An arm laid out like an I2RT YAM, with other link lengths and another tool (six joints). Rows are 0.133 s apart.
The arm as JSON. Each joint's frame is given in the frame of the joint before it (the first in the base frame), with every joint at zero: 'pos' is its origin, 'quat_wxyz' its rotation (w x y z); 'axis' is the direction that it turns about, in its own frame. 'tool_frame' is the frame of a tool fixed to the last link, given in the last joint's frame.
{
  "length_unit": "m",
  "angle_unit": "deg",
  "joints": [
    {
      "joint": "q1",
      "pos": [
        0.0,
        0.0,
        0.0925
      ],
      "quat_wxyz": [
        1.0,
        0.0,
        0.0,
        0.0
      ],
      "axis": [
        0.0,
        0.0,
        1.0
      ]
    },
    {
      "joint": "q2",
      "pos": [
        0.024,
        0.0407,
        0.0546
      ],
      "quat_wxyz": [
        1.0,
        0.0,
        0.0,
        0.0
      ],
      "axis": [
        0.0,
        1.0,
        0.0
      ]
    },
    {
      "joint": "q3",
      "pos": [
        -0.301,
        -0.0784,
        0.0
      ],
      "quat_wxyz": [
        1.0,
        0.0,
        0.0,
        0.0
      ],
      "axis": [
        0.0,
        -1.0,
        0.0
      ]
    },
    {
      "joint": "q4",
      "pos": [
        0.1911,
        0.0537,
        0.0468
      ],
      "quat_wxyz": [
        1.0,
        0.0,
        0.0,
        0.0
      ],
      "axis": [
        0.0,
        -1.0,
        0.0
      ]
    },
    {
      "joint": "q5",
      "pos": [
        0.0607,
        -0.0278,
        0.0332
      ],
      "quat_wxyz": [
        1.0,
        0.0,
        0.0,
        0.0
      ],
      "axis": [
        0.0,
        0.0,
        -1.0
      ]
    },
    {
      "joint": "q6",
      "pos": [
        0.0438,
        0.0,
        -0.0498
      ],
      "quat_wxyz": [
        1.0,
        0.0,
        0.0,
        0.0
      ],
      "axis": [
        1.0,
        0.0,
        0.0
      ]
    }
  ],
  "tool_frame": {
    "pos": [
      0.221,
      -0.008,
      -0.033
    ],
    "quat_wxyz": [
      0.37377,
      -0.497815,
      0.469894,
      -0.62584
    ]
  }
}
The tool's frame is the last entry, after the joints.
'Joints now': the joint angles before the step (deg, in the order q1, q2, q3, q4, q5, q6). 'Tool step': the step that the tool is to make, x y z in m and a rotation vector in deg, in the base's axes. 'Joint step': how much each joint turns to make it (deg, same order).
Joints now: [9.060 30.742 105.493 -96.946 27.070 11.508]
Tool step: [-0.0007 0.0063 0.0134 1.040 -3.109 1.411]
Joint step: [-0.027 -0.040 3.186 0.009 -1.535 -0.002]
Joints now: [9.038 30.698 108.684 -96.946 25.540 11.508]
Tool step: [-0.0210 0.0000 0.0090 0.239 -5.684 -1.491]
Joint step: [-2.678 -3.868 2.180 0.005 -0.995 -0.915]
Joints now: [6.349 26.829 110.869 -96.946 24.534 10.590]
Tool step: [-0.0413 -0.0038 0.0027 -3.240 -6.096 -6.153]
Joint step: [-6.765 -6.339 1.229 -0.007 -0.033 -3.955]
